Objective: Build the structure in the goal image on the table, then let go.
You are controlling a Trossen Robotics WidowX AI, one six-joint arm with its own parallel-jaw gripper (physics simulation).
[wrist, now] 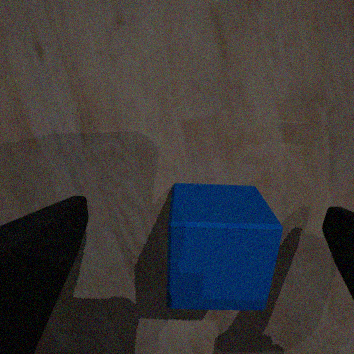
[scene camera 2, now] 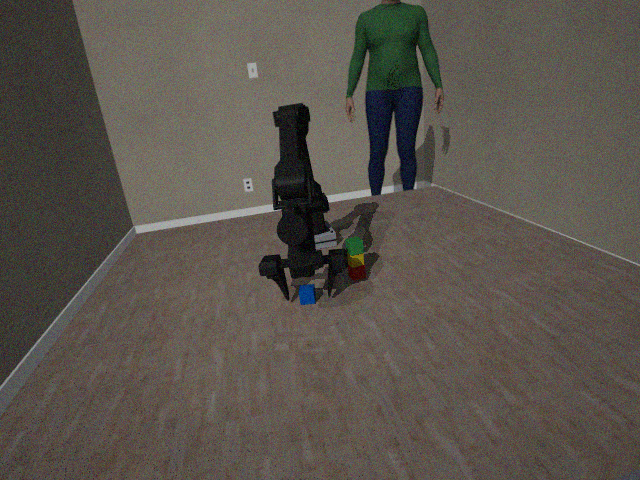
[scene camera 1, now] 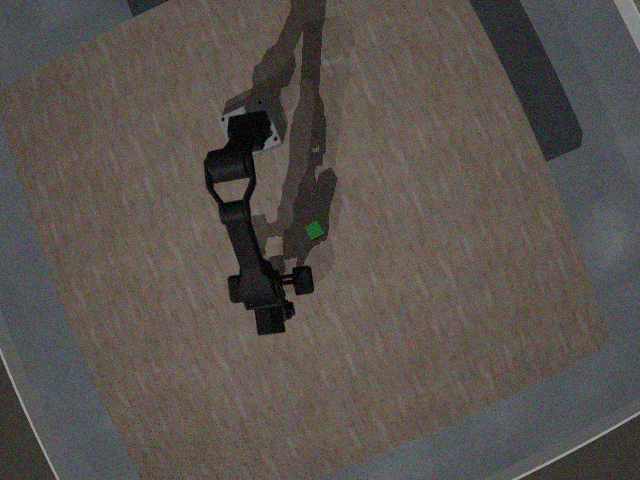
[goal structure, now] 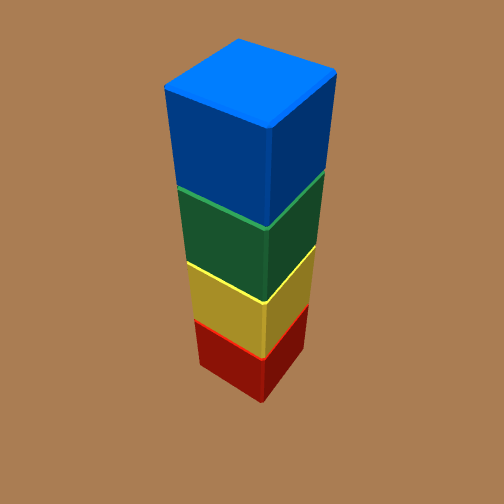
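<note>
A blue cube [scene camera 2: 307, 294] [wrist: 222, 255] lies on the table. My gripper [scene camera 2: 310, 297] [wrist: 208, 213] is open and low, with one finger on either side of the blue cube and a gap on both sides. In scene camera 1 the blue cube is hidden under the arm. Beside the gripper, on the right in scene camera 2, stands an upright stack: a red cube [scene camera 2: 357, 272] at the bottom, a yellow cube [scene camera 2: 356, 259] in the middle and a green cube [scene camera 2: 354, 245] [scene camera 1: 313, 229] on top.
The arm's pale base plate [scene camera 1: 266, 148] [scene camera 2: 325, 238] is behind the stack. The stack stands close to the gripper's right finger in scene camera 2. A standing person [scene camera 2: 393, 56] is by the far wall. Dark arm shadows fall across the table around the stack.
</note>
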